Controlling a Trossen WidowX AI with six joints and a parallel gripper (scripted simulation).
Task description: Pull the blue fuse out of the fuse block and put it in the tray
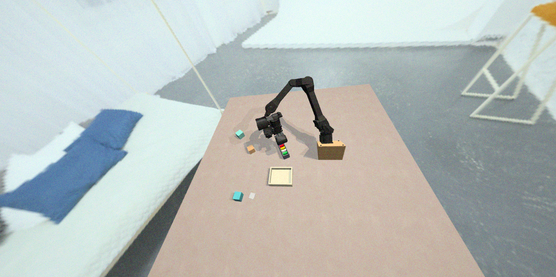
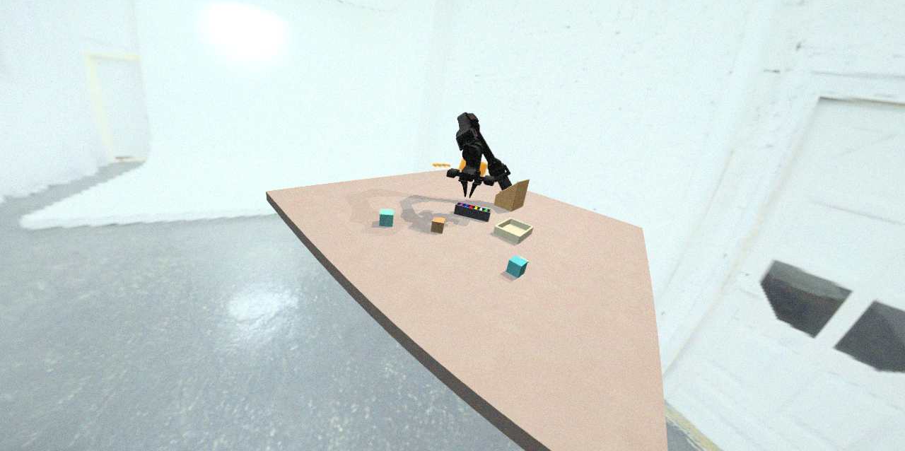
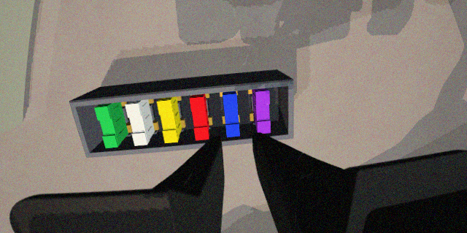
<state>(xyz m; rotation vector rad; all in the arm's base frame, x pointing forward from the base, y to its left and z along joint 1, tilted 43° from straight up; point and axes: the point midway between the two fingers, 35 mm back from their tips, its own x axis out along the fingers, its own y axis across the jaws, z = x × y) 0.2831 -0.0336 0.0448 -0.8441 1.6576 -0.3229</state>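
The blue fuse is 50 mm below my gripper tip. Also, from my gripper tip: yellow fuse 10 mm behind, 40 mm to the left, 50 mm below; purple fuse 10 mm ahead, 20 mm to the right, 50 mm below; red fuse 10 mm behind, 20 mm to the left, 50 mm below.
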